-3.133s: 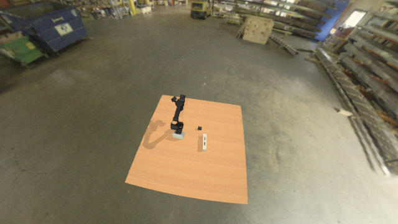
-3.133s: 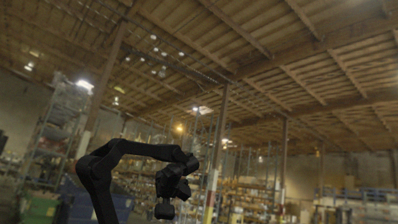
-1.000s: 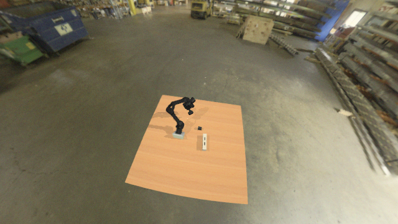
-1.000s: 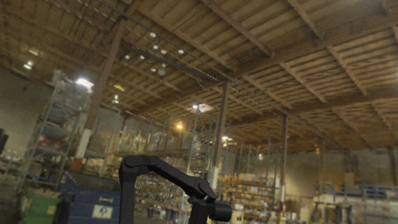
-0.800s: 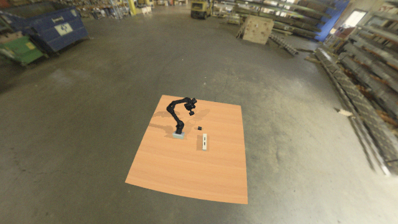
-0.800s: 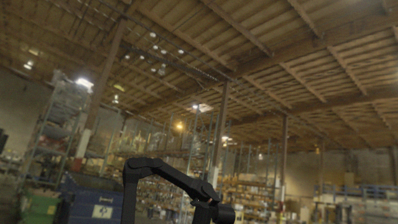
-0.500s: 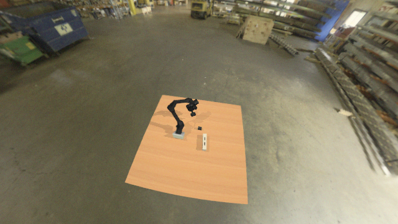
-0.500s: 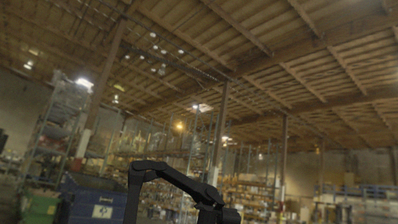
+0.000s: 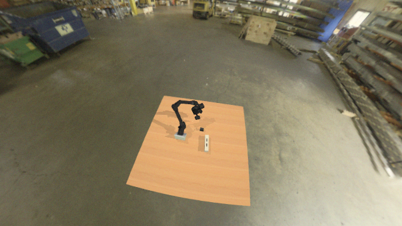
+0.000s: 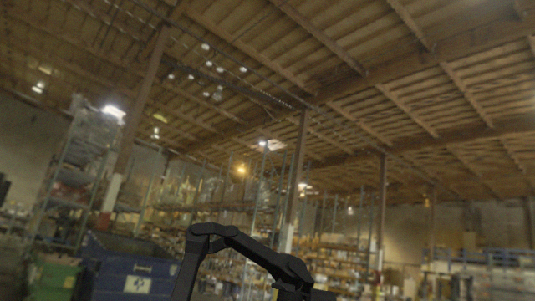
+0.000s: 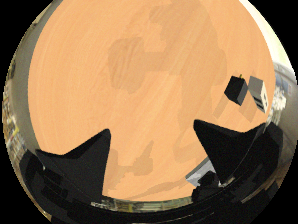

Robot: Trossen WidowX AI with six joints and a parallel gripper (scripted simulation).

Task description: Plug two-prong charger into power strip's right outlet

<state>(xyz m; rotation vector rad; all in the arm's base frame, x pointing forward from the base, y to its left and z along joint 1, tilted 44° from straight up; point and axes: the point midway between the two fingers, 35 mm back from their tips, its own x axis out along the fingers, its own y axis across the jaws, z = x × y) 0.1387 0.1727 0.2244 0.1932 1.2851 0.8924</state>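
My gripper tip is 15 cm to the left of the two-prong charger, 13 cm short of it and 4 cm above it.
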